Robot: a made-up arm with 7 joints.
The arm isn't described. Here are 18 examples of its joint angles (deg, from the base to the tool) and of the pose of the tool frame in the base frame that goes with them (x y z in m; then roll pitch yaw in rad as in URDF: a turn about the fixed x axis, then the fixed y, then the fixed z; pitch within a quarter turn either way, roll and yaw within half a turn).
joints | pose
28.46 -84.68 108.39 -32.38 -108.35 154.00 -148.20 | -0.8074 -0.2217 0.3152 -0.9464 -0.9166 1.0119
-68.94 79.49 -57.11 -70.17 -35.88 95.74 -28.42 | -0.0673 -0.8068 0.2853 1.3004 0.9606 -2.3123
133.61 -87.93 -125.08 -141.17 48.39 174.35 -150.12 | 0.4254 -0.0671 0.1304 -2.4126 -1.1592 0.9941
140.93 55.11 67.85 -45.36 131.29 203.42 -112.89 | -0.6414 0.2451 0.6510 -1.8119 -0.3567 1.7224
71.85 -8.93 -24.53 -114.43 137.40 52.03 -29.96 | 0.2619 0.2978 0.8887 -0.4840 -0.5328 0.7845
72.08 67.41 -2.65 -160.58 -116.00 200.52 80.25 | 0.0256 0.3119 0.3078 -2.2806 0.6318 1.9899
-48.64 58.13 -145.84 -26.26 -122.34 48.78 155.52 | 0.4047 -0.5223 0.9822 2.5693 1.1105 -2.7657
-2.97 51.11 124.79 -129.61 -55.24 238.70 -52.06 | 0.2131 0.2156 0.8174 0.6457 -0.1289 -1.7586
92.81 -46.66 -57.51 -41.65 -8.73 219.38 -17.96 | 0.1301 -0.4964 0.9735 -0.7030 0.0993 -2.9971
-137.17 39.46 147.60 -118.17 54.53 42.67 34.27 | 0.1696 -0.0761 0.8928 -1.9147 0.6939 0.8551
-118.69 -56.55 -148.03 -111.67 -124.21 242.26 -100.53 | 0.0783 0.5297 0.4476 1.8282 0.6517 -1.2190
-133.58 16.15 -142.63 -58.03 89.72 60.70 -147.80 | -0.1583 0.2110 1.1859 2.0853 0.0710 -1.2532
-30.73 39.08 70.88 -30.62 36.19 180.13 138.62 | 0.5487 -0.2306 0.9749 0.7665 0.6734 1.0784
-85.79 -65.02 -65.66 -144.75 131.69 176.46 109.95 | -0.2748 0.1849 0.5280 1.6483 -0.4872 -0.5305
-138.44 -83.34 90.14 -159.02 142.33 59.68 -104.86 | 0.3358 -0.1148 0.3789 -2.7857 -1.0797 -0.2068
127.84 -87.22 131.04 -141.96 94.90 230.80 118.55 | 0.0320 -0.4282 0.2792 -1.2297 0.0338 1.6130
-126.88 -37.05 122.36 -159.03 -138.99 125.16 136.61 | 0.2697 0.0641 0.4139 1.8240 -0.3848 0.6037
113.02 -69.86 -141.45 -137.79 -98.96 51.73 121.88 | 0.3202 -0.2603 0.1649 1.6010 -0.3368 -0.5519
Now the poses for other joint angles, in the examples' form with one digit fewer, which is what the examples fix.
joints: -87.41 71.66 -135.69 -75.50 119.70 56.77 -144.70
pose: -0.302 -0.573 0.859 2.549 0.018 -0.067
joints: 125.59 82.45 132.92 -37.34 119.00 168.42 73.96
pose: -0.627 0.461 0.601 0.704 -0.693 -1.550
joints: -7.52 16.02 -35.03 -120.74 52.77 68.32 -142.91
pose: 0.415 -0.282 0.606 -2.674 -1.271 1.108
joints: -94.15 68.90 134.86 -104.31 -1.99 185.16 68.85
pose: 0.248 -0.455 0.861 -0.854 0.440 -0.767
